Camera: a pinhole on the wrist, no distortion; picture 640 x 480 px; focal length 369.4 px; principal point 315.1 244.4 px. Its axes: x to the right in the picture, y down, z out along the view. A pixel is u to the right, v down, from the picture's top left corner.
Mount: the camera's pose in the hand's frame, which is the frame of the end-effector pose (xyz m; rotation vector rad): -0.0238 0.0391 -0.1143 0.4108 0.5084 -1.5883
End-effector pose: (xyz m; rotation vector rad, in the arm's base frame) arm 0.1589 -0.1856 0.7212 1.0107 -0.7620 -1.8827
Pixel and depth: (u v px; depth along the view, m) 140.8 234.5 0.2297
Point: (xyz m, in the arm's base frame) 0.0456 -0.1604 0.7950
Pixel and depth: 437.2 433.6 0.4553
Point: -0.1874 -0.1963 0.4492
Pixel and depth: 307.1 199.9 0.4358
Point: -0.1204 -0.0171 0.7156
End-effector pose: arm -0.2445 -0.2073 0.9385 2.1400 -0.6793 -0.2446
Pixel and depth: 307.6 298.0 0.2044
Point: -0.2280 -0.2185 0.8489
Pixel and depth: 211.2 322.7 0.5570
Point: -0.2540 -0.4983 0.5724
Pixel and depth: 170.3 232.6 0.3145
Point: -0.3288 -0.3327 0.7806
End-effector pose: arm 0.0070 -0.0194 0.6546 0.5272 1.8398 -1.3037
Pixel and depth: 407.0 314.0 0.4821
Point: -0.1955 -0.3513 0.7551
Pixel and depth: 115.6 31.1 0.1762
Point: 0.1252 -0.0821 0.7142
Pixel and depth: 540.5 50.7 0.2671
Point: -0.0541 -0.1193 0.9212
